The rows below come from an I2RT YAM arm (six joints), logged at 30 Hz.
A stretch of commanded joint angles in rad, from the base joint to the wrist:
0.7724, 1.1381, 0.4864, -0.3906, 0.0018, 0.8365
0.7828, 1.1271, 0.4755, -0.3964, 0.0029, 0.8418
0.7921, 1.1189, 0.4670, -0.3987, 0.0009, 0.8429
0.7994, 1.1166, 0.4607, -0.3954, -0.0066, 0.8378
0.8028, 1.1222, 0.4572, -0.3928, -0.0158, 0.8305
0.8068, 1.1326, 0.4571, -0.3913, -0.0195, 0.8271
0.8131, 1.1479, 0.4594, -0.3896, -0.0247, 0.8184
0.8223, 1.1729, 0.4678, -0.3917, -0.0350, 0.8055
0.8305, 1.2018, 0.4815, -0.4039, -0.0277, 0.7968
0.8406, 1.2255, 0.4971, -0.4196, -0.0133, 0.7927
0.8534, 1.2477, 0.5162, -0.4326, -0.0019, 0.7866
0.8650, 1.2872, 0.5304, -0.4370, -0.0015, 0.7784
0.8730, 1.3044, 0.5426, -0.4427, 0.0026, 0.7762
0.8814, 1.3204, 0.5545, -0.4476, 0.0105, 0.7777
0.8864, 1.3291, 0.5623, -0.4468, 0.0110, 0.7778
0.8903, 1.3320, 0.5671, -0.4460, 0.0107, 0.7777
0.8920, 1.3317, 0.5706, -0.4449, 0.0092, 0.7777
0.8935, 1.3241, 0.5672, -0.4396, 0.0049, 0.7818
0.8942, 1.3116, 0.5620, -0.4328, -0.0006, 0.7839
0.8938, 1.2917, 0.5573, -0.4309, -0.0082, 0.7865
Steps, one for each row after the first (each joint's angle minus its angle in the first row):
0.0104, -0.0110, -0.0109, -0.0058, 0.0011, 0.0053
0.0197, -0.0192, -0.0194, -0.0081, -0.0009, 0.0064
0.0270, -0.0215, -0.0257, -0.0048, -0.0084, 0.0013
0.0304, -0.0159, -0.0292, -0.0022, -0.0176, -0.0060
0.0344, -0.0055, -0.0293, -0.0007, -0.0213, -0.0094
0.0407, 0.0098, -0.0270, 0.0010, -0.0265, -0.0181
0.0499, 0.0348, -0.0186, -0.0011, -0.0368, -0.0310
0.0581, 0.0637, -0.0049, -0.0133, -0.0295, -0.0397
0.0682, 0.0874, 0.0107, -0.0290, -0.0151, -0.0438
0.0810, 0.1096, 0.0298, -0.0420, -0.0037, -0.0499
0.0926, 0.1491, 0.0440, -0.0464, -0.0033, -0.0581
0.1006, 0.1663, 0.0562, -0.0521, 0.0008, -0.0603
0.1090, 0.1823, 0.0681, -0.0570, 0.0087, -0.0588
0.1140, 0.1910, 0.0759, -0.0562, 0.0092, -0.0587
0.1179, 0.1939, 0.0807, -0.0554, 0.0089, -0.0588
0.1196, 0.1936, 0.0842, -0.0543, 0.0074, -0.0588
0.1211, 0.1860, 0.0808, -0.0490, 0.0031, -0.0547
0.1218, 0.1735, 0.0756, -0.0422, -0.0024, -0.0526
0.1214, 0.1536, 0.0709, -0.0403, -0.0100, -0.0500

